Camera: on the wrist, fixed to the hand. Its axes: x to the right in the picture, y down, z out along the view.
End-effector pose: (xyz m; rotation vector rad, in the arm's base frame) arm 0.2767 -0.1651 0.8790 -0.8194 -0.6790 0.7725
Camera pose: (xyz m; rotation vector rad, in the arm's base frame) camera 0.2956 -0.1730 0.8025 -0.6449 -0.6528 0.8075
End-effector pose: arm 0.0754 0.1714 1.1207 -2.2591 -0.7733 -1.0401
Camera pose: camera 0.0770 0.0928 1.1299 -2.1402 -0.8790 -0.9132
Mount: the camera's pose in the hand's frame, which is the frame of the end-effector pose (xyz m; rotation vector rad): -0.0134 0.0537 -0.0566 0.1639 -0.0396 -0.0303
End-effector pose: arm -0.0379 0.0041 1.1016 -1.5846 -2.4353 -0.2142
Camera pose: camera 0.0227 0.0002 1.1524 -1.4963 -2.4377 0.0120
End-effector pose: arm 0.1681 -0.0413 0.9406 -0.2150 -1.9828 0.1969
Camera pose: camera 0.2285 0.0099 0.9391 -0.0758 -1.9963 0.3448
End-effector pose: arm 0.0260 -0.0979 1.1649 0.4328 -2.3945 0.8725
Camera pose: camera 0.0335 -0.0191 1.1668 0.5527 -2.3546 1.0601
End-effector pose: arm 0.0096 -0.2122 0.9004 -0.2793 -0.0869 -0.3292
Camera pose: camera 0.0169 -0.1754 0.8307 -0.1222 -0.1564 -0.3446
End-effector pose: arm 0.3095 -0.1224 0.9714 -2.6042 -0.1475 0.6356
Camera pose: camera 0.3235 -0.1959 0.9974 -2.4288 -0.1409 0.6602
